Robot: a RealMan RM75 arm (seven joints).
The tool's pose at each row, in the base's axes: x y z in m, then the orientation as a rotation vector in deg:
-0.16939, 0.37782, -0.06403, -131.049, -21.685, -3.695
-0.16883, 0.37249, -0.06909, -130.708, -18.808, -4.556
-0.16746, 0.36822, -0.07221, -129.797, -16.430, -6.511
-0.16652, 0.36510, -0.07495, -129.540, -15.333, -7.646
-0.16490, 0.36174, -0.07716, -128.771, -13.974, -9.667
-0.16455, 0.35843, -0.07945, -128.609, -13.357, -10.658
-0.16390, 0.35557, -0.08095, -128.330, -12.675, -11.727
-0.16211, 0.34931, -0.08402, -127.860, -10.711, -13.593
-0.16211, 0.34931, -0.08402, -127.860, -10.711, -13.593
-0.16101, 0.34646, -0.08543, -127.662, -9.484, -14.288
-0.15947, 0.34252, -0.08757, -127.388, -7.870, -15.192
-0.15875, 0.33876, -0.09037, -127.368, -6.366, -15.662
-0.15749, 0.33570, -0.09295, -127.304, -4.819, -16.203
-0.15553, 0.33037, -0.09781, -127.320, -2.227, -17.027
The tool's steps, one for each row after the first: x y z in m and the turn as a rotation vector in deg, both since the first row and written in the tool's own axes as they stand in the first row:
-0.00164, 0.00717, -0.00050, 0.453, 1.619, 1.763
-0.00191, 0.01251, -0.00160, 1.226, 3.935, 2.773
-0.00225, 0.01673, -0.00208, 1.369, 5.149, 3.181
-0.00191, 0.02092, -0.00315, 1.868, 7.163, 3.451
-0.00279, 0.02476, -0.00404, 1.888, 8.102, 3.566
-0.00313, 0.02784, -0.00516, 2.004, 9.138, 3.693
-0.00350, 0.03454, -0.00778, 2.199, 11.204, 4.481
-0.00350, 0.03454, -0.00778, 2.199, 11.204, 4.481
-0.00339, 0.03768, -0.00898, 2.299, 12.144, 5.135
-0.00326, 0.04216, -0.01052, 2.430, 13.376, 5.999
-0.00398, 0.04676, -0.01142, 2.381, 14.216, 6.945
-0.00397, 0.05092, -0.01199, 2.348, 15.128, 7.897
-0.00424, 0.05835, -0.01273, 2.158, 16.571, 9.529

